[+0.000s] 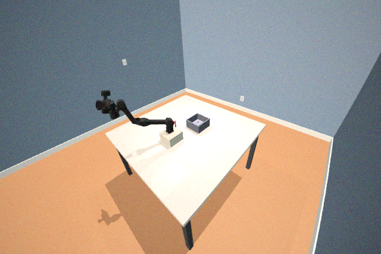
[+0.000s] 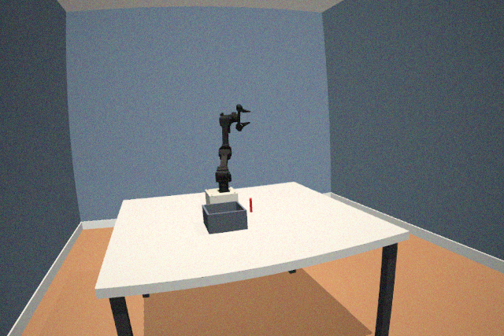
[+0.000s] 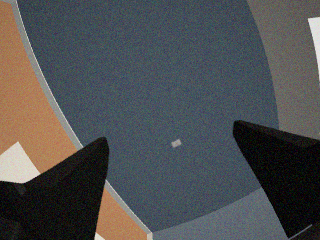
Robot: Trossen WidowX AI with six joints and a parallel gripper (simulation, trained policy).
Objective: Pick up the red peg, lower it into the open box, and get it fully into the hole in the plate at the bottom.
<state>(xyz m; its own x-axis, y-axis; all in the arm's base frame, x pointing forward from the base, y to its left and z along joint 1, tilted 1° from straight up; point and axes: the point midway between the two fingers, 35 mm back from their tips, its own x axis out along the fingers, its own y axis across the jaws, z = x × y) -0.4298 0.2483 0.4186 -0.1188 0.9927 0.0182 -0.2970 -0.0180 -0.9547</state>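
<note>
The red peg is 580 mm ahead of my gripper tip, 480 mm below it and 160 mm to the right of it. Round my gripper tip: grey box (770 mm ahead, 500 mm below, 340 mm to the right).
</note>
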